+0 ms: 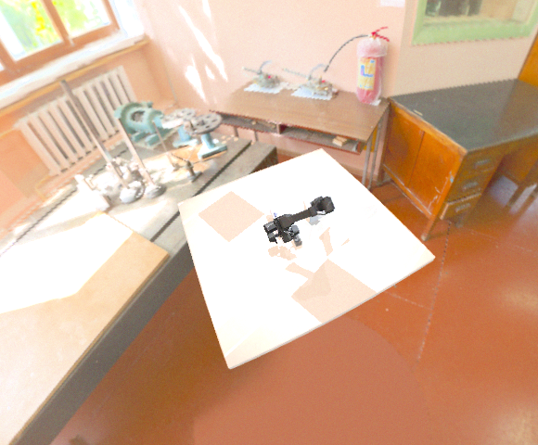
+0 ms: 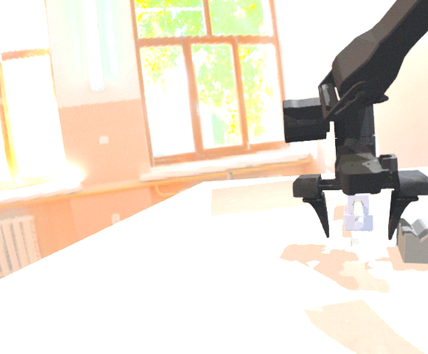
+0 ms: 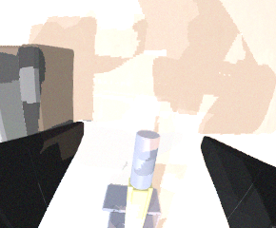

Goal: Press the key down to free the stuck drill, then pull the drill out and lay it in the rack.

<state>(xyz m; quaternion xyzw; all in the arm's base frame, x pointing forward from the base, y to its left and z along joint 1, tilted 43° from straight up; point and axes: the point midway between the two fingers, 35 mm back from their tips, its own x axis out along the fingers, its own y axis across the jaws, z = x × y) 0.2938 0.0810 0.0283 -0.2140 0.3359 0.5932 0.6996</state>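
The drill lies 10 mm behind my gripper tip, 50 mm to the right of it and 30 mm above it. Also, from my gripper tip: holder block: 30 mm behind, 140 mm to the right, 30 mm above; then grey v-notched rack: 70 mm behind, 30 mm to the left, 10 mm above.
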